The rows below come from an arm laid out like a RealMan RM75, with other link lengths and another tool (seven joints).
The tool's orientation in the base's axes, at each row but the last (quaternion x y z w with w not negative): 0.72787, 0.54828, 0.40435, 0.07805; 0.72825, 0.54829, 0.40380, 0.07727; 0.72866, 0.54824, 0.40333, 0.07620; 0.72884, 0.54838, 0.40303, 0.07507; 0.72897, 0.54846, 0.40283, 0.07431; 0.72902, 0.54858, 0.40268, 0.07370; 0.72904, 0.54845, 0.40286, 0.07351; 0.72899, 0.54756, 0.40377, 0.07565; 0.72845, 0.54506, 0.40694, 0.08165; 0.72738, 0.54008, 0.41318, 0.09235; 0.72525, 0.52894, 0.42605, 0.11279
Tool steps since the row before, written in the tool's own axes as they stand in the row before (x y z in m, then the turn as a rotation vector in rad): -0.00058, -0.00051, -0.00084, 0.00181, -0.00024, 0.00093; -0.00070, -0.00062, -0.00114, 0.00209, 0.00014, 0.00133; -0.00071, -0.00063, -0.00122, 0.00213, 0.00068, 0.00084; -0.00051, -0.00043, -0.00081, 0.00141, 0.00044, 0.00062; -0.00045, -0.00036, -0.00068, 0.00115, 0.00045, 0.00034; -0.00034, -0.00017, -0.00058, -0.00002, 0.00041, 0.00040; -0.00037, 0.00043, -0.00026, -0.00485, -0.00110, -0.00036; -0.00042, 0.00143, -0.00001, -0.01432, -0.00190, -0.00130; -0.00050, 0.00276, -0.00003, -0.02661, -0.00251, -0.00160; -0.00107, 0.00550, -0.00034, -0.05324, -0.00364, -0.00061; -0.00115, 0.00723, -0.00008, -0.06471, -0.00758, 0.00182
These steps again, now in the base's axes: -0.00098, -0.00058, -0.00002, 0.00058, 0.00196, 0.00016; -0.00127, -0.00074, 0.00006, 0.00115, 0.00218, 0.00025; -0.00134, -0.00077, 0.00010, 0.00122, 0.00185, 0.00089; -0.00090, -0.00054, 0.00004, 0.00084, 0.00125, 0.00054; -0.00075, -0.00047, 0.00003, 0.00065, 0.00093, 0.00060; -0.00054, -0.00042, 0.00012, 0.00057, -0.00004, -0.00005; 0.00012, -0.00057, 0.00022, -0.00141, -0.00386, -0.00282; 0.00102, -0.00092, 0.00058, -0.00334, -0.01200, -0.00743; 0.00195, -0.00152, 0.00132, -0.00490, -0.02243, -0.01377; 0.00358, -0.00323, 0.00288, -0.00701, -0.04463, -0.02841; 0.00470, -0.00402, 0.00392, -0.00875, -0.05220, -0.03804
